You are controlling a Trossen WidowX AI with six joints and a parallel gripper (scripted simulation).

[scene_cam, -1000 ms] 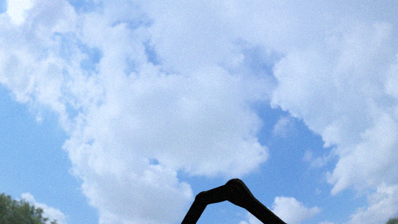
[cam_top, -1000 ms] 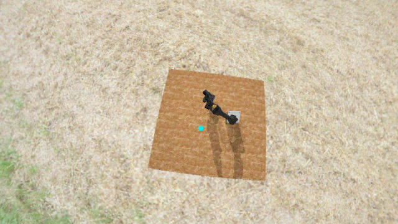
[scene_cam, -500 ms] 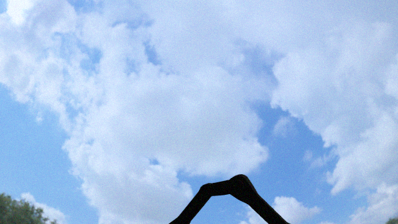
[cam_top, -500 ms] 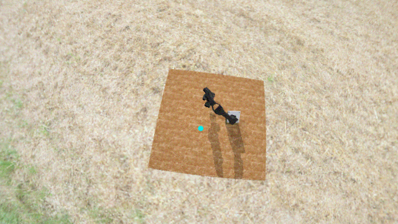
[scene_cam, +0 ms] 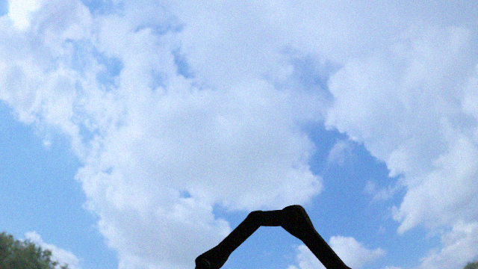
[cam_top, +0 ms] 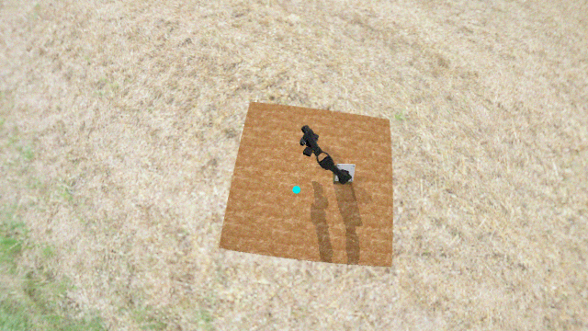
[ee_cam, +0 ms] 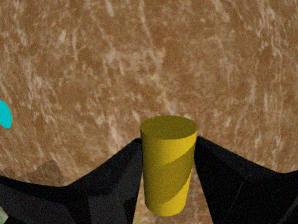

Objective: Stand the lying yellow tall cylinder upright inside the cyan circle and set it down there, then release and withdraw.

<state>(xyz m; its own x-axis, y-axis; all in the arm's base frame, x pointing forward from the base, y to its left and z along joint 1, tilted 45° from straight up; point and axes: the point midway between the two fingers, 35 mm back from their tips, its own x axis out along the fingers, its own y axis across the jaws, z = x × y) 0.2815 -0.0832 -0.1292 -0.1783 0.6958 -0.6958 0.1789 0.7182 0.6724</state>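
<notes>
The cyan circle lies 4 cm ahead of my gripper tip, 30 cm to the left of it and 11 cm below it. The rest, counted from my gripper tip: yellow tall cylinder: 2 cm behind.
</notes>
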